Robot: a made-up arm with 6 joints.
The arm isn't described. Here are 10 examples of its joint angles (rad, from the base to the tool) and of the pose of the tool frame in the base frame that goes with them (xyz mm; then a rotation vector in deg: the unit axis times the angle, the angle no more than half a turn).
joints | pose
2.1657 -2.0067 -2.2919 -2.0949 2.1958 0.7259 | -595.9 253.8 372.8 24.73 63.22 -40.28
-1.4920 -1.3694 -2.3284 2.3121 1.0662 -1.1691 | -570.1 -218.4 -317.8 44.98 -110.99 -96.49
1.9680 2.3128 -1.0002 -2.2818 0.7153 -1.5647 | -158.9 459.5 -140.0 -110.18 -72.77 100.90
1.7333 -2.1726 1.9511 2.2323 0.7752 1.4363 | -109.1 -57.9 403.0 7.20 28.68 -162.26
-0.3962 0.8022 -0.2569 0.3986 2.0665 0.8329 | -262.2 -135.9 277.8 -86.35 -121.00 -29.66
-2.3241 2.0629 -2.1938 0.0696 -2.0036 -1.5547 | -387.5 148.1 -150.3 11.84 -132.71 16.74
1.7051 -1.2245 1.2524 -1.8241 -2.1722 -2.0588 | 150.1 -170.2 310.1 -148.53 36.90 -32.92
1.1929 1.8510 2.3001 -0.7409 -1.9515 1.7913 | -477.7 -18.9 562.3 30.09 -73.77 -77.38
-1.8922 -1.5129 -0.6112 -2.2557 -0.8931 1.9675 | -382.9 149.2 89.3 42.40 27.53 -42.08
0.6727 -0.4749 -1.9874 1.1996 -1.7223 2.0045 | -364.3 -314.9 154.3 -41.35 55.59 3.23
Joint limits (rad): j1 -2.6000..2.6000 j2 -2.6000..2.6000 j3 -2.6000..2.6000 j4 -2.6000..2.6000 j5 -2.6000..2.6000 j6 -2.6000..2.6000
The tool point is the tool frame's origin. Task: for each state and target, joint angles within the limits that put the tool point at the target. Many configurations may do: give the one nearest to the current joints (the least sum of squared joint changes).
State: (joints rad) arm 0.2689 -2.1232 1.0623 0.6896 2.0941 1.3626
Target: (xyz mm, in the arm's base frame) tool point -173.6 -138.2 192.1
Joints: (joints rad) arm 0.9254 -1.6430 0.8171 1.2102 1.9380 1.7298
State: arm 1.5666 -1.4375 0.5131 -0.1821 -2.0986 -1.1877
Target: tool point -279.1 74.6 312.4
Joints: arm 1.6141 -1.4516 0.6565 0.0347 -2.3897 -1.0180
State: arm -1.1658 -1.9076 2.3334 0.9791 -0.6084 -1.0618
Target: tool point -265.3 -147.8 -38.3
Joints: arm -0.8377 -1.9721 2.0652 0.8653 -0.0325 -1.1125
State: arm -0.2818 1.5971 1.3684 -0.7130 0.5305 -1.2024
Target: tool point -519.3 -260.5 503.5
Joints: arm -0.1146 1.6653 1.2702 -0.6855 0.4442 -1.2261
